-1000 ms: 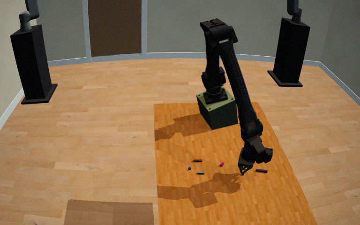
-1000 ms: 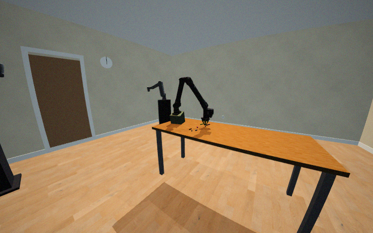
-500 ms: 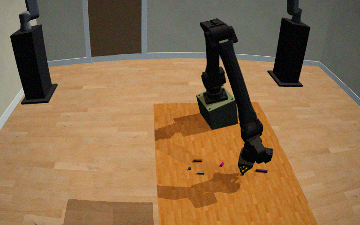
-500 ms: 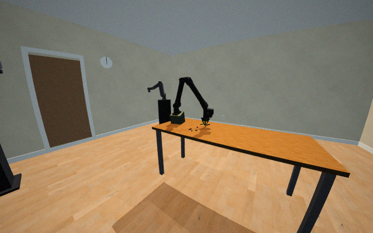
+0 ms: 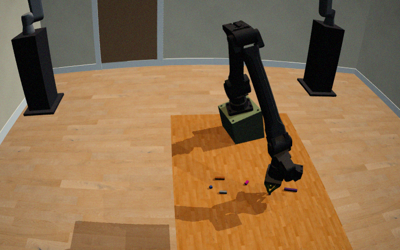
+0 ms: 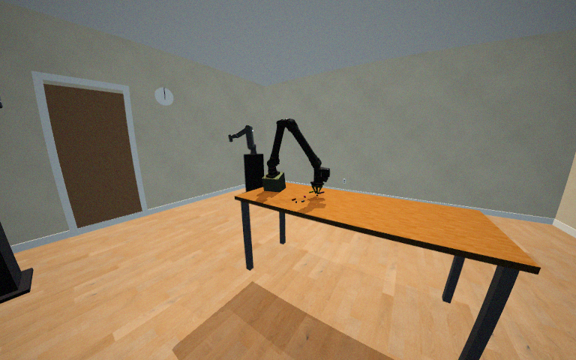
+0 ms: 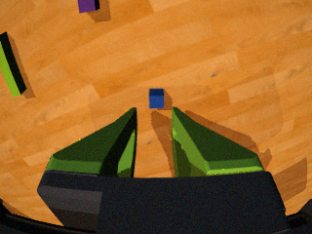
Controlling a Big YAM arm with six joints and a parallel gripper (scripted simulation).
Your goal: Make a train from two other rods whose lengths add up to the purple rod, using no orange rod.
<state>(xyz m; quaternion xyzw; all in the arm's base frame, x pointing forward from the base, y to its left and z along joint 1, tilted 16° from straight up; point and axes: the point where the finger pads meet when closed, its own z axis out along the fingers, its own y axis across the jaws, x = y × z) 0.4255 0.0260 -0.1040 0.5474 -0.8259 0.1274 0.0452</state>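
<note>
My hand is 70 mm past the magenta rod, 80 mm to the left of it and 20 mm above it. Also, from my hand: grey rod 30 mm behind, 190 mm to the right, 20 mm below; then purple rod 100 mm to the left, 20 mm below; then lime rod 90 mm behind, 80 mm to the left, 20 mm below.
</note>
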